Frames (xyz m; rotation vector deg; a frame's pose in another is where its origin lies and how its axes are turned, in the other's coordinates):
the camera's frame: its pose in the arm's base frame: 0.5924 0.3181 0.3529 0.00 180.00 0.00
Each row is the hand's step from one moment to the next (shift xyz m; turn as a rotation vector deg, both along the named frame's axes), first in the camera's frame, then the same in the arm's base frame.
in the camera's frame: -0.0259 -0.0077 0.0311 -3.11 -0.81 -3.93
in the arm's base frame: 0.0259 -0.0077 -0.0311 3.11 -0.81 3.93
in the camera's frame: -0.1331 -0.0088 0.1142 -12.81 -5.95 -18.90
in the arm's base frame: 0.1331 -0.0088 -0.1142 12.81 -5.95 18.90
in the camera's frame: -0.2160 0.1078 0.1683 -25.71 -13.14 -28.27
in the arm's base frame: 0.2160 0.1078 -0.1683 25.71 -13.14 28.27
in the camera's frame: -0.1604 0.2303 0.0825 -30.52 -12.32 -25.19
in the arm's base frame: 0.1604 0.2303 -0.0825 30.52 -12.32 25.19
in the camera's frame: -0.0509 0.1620 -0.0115 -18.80 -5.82 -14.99
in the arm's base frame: 0.0509 0.1620 0.0115 18.80 -5.82 14.99
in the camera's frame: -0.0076 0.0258 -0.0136 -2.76 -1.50 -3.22
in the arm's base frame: 0.0076 0.0258 0.0136 2.76 -1.50 3.22
